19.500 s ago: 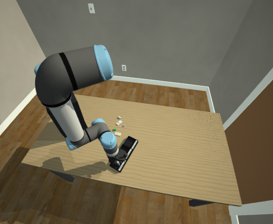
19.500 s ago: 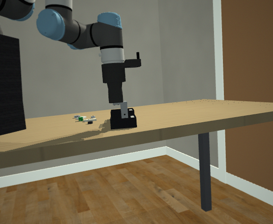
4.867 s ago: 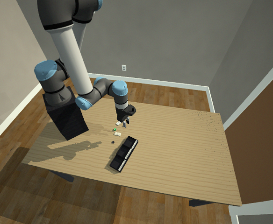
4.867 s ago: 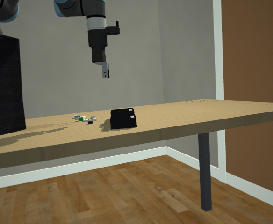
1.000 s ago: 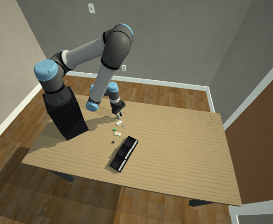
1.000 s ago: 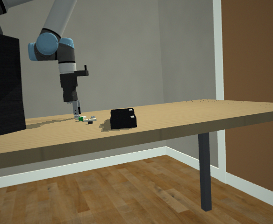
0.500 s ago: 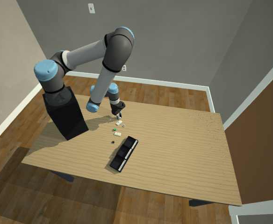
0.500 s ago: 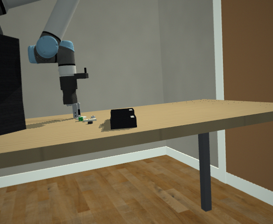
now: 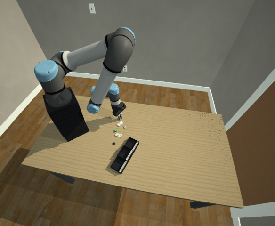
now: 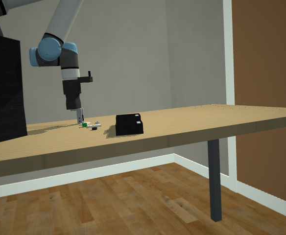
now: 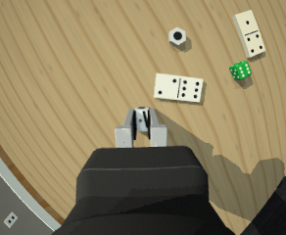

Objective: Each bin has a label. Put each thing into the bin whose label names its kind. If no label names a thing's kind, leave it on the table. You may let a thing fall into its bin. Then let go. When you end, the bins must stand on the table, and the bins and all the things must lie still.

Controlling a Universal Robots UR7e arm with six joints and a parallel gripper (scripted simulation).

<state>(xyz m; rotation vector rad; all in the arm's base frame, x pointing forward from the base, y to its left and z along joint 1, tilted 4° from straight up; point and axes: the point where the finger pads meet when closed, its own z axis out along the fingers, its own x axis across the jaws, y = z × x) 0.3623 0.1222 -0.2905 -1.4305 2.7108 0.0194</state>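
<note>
Now: hand 50 mm to the left of the white rectangular piece and 20 mm above it. Also, from my hand: metal nut: 80 mm to the right, 50 mm ahead, 20 mm below; then cream plate: 160 mm to the right, 20 mm below, 10 mm ahead; then green die: 120 mm to the right, 20 mm behind, 10 mm below.
</note>
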